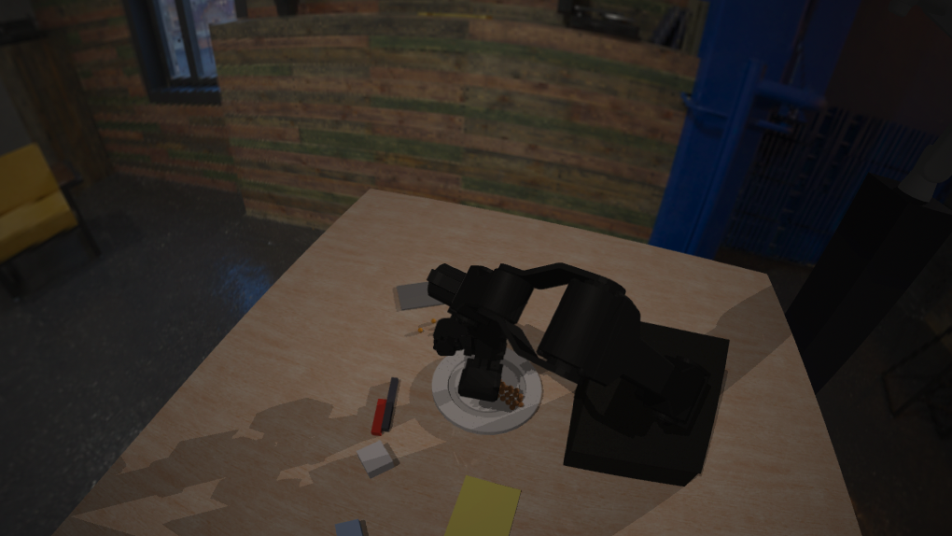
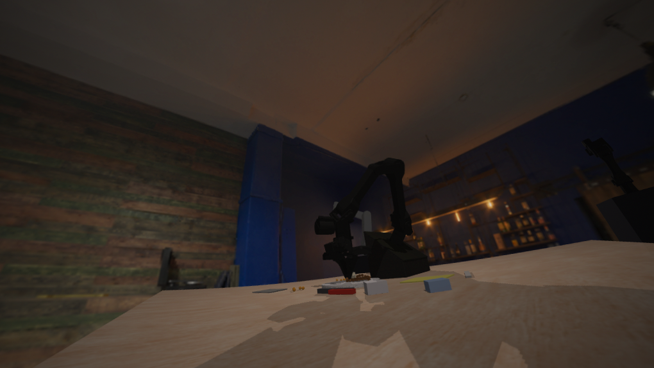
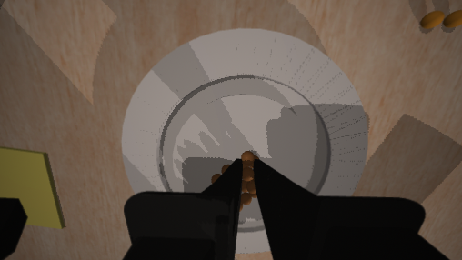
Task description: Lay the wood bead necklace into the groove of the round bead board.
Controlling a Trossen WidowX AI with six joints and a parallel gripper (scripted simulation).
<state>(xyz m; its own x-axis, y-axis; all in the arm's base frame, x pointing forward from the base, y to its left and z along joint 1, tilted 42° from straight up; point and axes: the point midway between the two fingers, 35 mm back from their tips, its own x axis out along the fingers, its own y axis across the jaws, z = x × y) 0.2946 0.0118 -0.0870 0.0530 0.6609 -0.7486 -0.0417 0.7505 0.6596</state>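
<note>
My gripper tip is now 1 cm past the round white bead board and 1 cm above it. The rest, counted from my gripper tip: grey block 20 cm to the left, 13 cm ahead, 1 cm below; then dark bar 15 cm ahead, 10 cm to the left, 2 cm below; then pale cube 15 cm behind, 11 cm to the right.
</note>
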